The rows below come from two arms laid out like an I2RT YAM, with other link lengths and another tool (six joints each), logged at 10 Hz.
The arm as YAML. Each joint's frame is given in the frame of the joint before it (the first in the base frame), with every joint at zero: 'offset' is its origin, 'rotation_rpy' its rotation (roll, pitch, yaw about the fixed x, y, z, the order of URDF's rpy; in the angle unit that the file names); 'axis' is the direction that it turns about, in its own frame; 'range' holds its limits. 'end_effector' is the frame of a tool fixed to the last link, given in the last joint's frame.
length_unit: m
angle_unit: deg
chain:
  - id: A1
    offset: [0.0, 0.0, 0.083]
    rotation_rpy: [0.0, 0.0, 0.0]
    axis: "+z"
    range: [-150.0, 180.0]
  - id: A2
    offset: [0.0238, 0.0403, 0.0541]
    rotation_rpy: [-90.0, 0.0, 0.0]
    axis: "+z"
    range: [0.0, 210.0]
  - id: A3
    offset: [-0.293, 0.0, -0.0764]
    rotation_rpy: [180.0, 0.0, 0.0]
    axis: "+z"
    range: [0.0, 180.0]
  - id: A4
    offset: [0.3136, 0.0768, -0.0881]
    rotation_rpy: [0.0, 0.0, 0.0]
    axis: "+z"
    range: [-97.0, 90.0]
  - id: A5
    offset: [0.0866, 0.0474, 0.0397]
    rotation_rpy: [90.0, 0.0, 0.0]
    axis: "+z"
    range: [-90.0, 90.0]
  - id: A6
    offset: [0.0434, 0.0, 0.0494]
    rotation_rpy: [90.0, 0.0, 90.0]
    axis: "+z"
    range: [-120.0, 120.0]
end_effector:
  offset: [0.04, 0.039, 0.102]
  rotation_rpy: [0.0, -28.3, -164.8]
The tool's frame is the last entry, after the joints.
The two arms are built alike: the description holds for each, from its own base.
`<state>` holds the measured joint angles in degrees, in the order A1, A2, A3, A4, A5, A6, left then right.
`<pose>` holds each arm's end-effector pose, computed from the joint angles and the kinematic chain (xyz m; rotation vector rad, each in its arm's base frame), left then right.
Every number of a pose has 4 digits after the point. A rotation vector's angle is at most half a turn.
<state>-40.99 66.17 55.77 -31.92 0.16 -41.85 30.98 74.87 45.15 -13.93 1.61 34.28</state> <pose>0.2703 -0.2930 0.2647 1.7242 1.0698 -0.2442 0.3326 0.1963 0.1302 2.3302 1.4321 0.5557</pose>
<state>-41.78 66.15 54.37 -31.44 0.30 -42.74 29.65 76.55 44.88 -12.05 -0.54 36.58</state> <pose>0.2646 -0.2959 0.2550 1.7285 1.0806 -0.2652 0.3375 0.1976 0.1211 2.3977 1.4166 0.5575</pose>
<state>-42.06 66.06 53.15 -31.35 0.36 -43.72 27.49 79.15 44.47 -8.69 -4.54 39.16</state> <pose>0.2611 -0.2955 0.2462 1.7278 1.1027 -0.2800 0.3463 0.1998 0.1084 2.4861 1.4106 0.5748</pose>
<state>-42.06 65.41 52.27 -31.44 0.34 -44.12 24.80 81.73 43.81 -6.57 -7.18 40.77</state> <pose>0.2585 -0.2931 0.2429 1.7252 1.1124 -0.2832 0.3532 0.1915 0.0916 2.5603 1.3834 0.5487</pose>
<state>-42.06 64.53 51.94 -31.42 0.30 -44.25 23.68 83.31 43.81 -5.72 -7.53 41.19</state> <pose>0.2568 -0.2914 0.2458 1.7171 1.1070 -0.2799 0.3578 0.1864 0.0831 2.5840 1.3612 0.5281</pose>
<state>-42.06 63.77 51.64 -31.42 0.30 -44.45 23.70 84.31 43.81 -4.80 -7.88 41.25</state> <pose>0.2552 -0.2900 0.2481 1.7091 1.1037 -0.2783 0.3594 0.1882 0.0785 2.5871 1.3679 0.5278</pose>
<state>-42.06 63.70 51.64 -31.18 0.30 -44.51 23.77 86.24 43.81 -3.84 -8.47 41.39</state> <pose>0.2556 -0.2903 0.2493 1.7049 1.1004 -0.2769 0.3595 0.1906 0.0677 2.5964 1.3831 0.5060</pose>
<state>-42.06 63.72 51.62 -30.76 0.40 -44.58 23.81 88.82 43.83 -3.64 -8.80 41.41</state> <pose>0.2563 -0.2913 0.2504 1.6998 1.0956 -0.2771 0.3566 0.1906 0.0512 2.6077 1.3997 0.4475</pose>
